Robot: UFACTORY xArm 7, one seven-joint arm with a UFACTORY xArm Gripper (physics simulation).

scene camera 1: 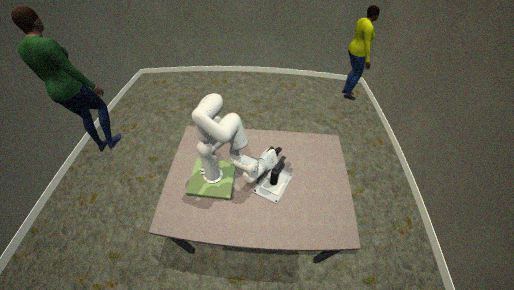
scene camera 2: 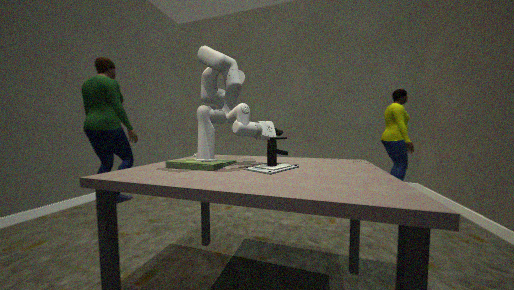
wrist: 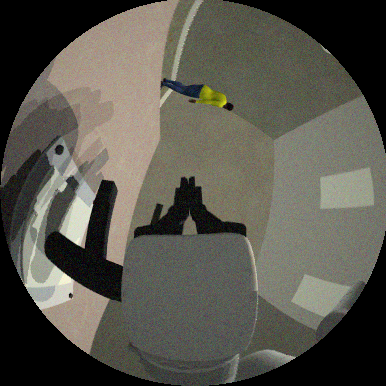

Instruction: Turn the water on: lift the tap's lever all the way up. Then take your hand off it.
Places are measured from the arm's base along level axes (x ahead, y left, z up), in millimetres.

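Pixels of known places: gripper, fingertip midpoint: (scene camera 1: 279, 148) (scene camera 2: 281, 132) (wrist: 188, 184); arm's base, link origin: (scene camera 1: 213, 175) (scene camera 2: 205, 160).
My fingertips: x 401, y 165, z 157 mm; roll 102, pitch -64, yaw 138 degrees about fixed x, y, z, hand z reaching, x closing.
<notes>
Ahead of a thing's pixels: the offset from my fingertips to its middle. "pt": to the spot under its first point. Level surfaces: height alone.
The black tap {pt 13 mm back, 169 mm right, 47 mm down} (scene camera 1: 274, 176) (scene camera 2: 271, 153) (wrist: 82, 265) stands upright on its pale base plate {pt 57 mm back, 235 mm right, 172 mm down} (scene camera 1: 264, 194) (scene camera 2: 253, 169) (wrist: 55, 295). Its thin lever {10 mm ahead, 91 mm right, 29 mm down} (scene camera 2: 283, 138) (wrist: 157, 214) lies about level at the top in scene camera 2. In the wrist view, part of the lever shows beside the left finger linkage. The spout {14 mm ahead, 79 mm right, 102 mm down} (scene camera 2: 282, 152) (wrist: 102, 215) sticks out below it. My gripper (scene camera 1: 278, 149) (scene camera 2: 280, 132) (wrist: 188, 184) is shut and empty, its fingertips just above the lever's height and behind the tap. The gripper body hides the column's top in the wrist view; I cannot tell whether it touches the lever.
The arm's green base board (scene camera 1: 210, 189) (scene camera 2: 195, 164) is on the left part of the table {180 mm down} (scene camera 1: 320, 210) (scene camera 2: 340, 185). A person in green (scene camera 1: 55, 70) (scene camera 2: 102, 105) stands off to the left, and a person in yellow (scene camera 1: 361, 40) (scene camera 2: 396, 122) (wrist: 212, 96) stands beyond the table on the right.
</notes>
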